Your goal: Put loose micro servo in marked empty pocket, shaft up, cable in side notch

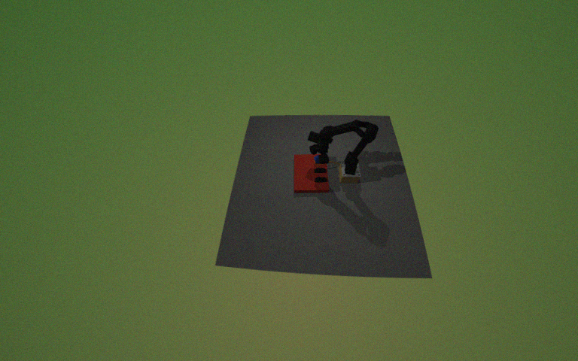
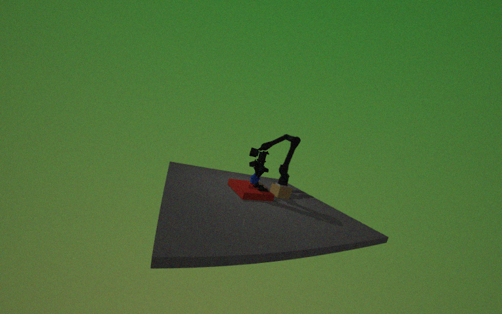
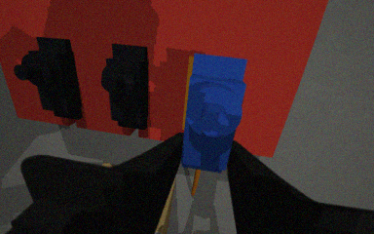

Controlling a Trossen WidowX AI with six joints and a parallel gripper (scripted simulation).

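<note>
The red deck lies 100 mm to the left of my gripper tip, 100 mm ahead of it and 80 mm below it.
</note>
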